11 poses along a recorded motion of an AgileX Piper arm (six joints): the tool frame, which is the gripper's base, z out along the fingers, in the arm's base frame.
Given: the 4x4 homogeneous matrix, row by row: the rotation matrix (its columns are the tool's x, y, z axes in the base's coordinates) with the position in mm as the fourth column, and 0 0 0 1 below. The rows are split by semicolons.
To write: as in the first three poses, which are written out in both.
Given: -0.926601, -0.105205, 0.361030, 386.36; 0.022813, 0.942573, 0.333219, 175.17; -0.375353, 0.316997, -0.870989, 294.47; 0, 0, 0, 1
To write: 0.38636, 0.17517, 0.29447, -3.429, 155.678, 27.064
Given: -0.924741, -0.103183, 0.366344, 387.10; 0.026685, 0.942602, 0.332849, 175.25; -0.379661, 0.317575, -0.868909, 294.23; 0, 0, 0, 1
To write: 0.38710, 0.17525, 0.29423, -3.181, 155.379, 27.049
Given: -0.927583, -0.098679, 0.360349, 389.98; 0.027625, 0.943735, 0.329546, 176.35; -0.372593, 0.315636, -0.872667, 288.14; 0, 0, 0, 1
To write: 0.38998, 0.17635, 0.28814, -2.958, 155.840, 26.855
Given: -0.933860, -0.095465, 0.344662, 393.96; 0.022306, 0.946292, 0.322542, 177.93; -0.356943, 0.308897, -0.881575, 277.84; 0, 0, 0, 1
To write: 0.39396, 0.17793, 0.27784, -3.052, 156.934, 26.343
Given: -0.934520, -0.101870, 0.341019, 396.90; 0.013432, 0.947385, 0.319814, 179.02; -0.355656, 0.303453, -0.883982, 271.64; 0, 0, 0, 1
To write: 0.39690, 0.17902, 0.27164, -3.690, 157.138, 26.007
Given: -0.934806, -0.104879, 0.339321, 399.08; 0.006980, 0.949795, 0.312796, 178.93; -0.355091, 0.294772, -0.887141, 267.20; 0, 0, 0, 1
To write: 0.39908, 0.17893, 0.26720, -4.083, 157.322, 25.342
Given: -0.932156, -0.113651, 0.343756, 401.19; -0.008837, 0.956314, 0.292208, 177.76; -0.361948, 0.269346, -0.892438, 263.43; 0, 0, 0, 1
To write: 0.40119, 0.17776, 0.26343, -5.095, 157.283, 23.360
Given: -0.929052, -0.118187, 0.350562, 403.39; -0.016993, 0.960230, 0.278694, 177.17; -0.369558, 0.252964, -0.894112, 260.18; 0, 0, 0, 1
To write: 0.40339, 0.17717, 0.26018, -5.610, 157.023, 22.065
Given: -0.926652, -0.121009, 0.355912, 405.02; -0.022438, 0.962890, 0.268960, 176.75; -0.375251, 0.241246, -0.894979, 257.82; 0, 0, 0, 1
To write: 0.40502, 0.17675, 0.25782, -5.944, 156.807, 21.140
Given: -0.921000, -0.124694, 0.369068, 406.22; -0.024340, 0.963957, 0.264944, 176.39; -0.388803, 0.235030, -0.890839, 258.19; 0, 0, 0, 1
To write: 0.40622, 0.17639, 0.25819, -6.159, 156.027, 20.660
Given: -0.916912, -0.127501, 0.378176, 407.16; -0.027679, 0.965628, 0.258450, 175.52; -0.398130, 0.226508, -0.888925, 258.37; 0, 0, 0, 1
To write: 0.40716, 0.17552, 0.25837, -6.399, 155.530, 19.999
